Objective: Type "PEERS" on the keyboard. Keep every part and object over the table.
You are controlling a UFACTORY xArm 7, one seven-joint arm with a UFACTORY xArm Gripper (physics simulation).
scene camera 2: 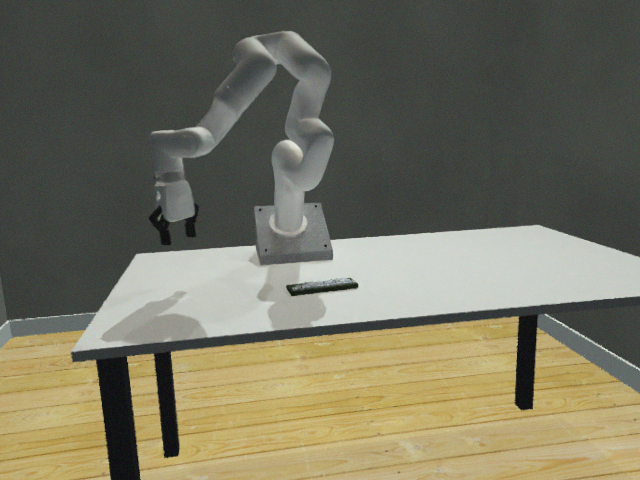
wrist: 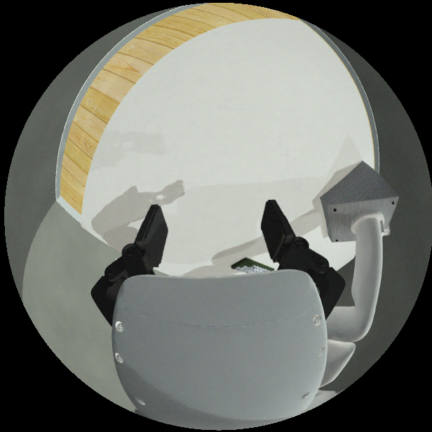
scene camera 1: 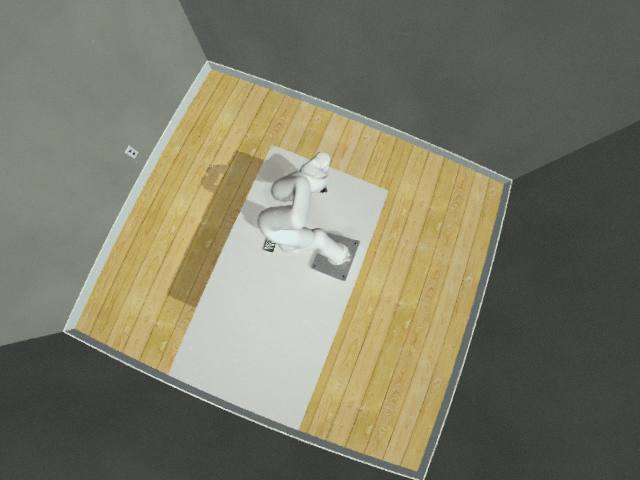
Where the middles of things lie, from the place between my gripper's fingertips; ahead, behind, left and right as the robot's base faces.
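Labels:
The keyboard (scene camera 2: 319, 286) is 120 mm below my hand. It is also 140 mm ahead of my hand and, as I see the scene, 370 mm to the left of it.

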